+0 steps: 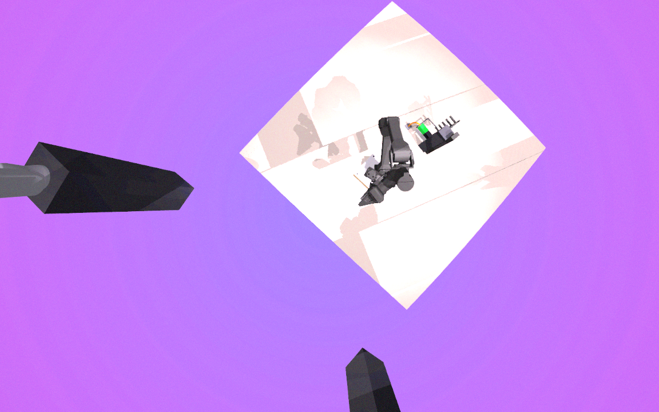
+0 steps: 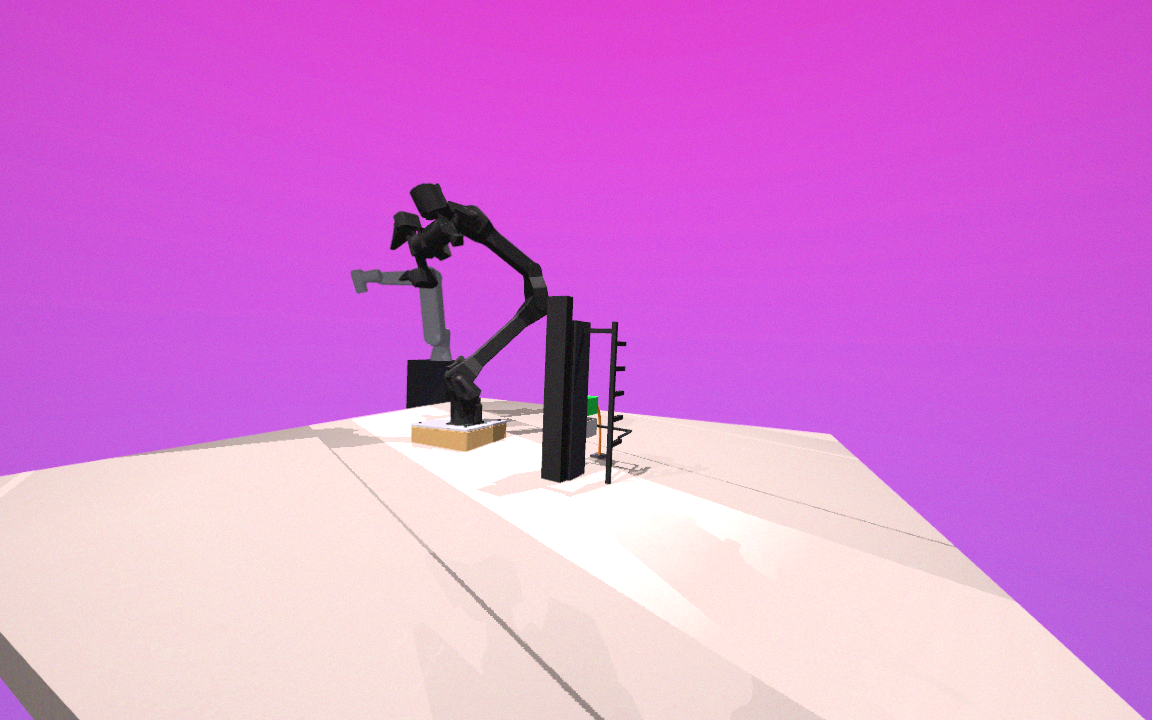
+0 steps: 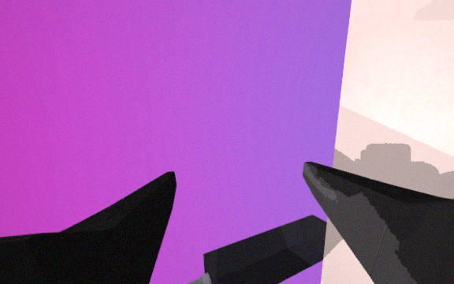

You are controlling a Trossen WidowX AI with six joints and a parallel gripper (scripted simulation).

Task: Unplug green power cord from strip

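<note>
Right now the green plug is 53 cm ahead of my gripper tip, 30 cm below it and 8 cm to the right of it. Round my gripper tip: tall black block 51 cm ahead, 26 cm below, 17 cm to the right.
</note>
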